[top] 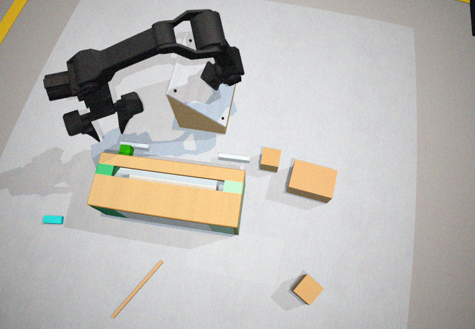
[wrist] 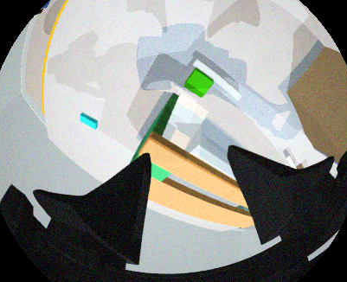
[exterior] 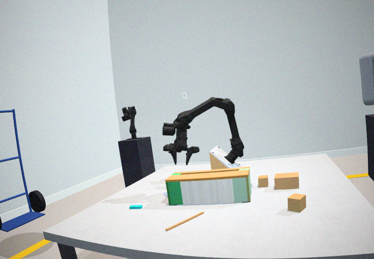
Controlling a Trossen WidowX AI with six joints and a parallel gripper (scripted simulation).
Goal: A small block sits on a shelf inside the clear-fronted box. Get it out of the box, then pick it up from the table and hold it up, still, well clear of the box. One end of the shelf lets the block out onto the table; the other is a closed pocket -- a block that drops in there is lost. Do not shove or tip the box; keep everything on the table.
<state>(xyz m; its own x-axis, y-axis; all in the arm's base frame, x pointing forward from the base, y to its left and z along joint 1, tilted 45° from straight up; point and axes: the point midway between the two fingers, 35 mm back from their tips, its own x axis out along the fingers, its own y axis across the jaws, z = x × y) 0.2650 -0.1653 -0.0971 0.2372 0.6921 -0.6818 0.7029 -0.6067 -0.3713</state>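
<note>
Right now the green block is 140 mm below my gripper tip, 10 mm to the right of it and 10 mm behind it. Also, from my gripper tip: clear-fronted box 170 mm to the left, 100 mm below, 40 mm ahead; thin stick 340 mm ahead, 160 mm to the left, 150 mm below.
</note>
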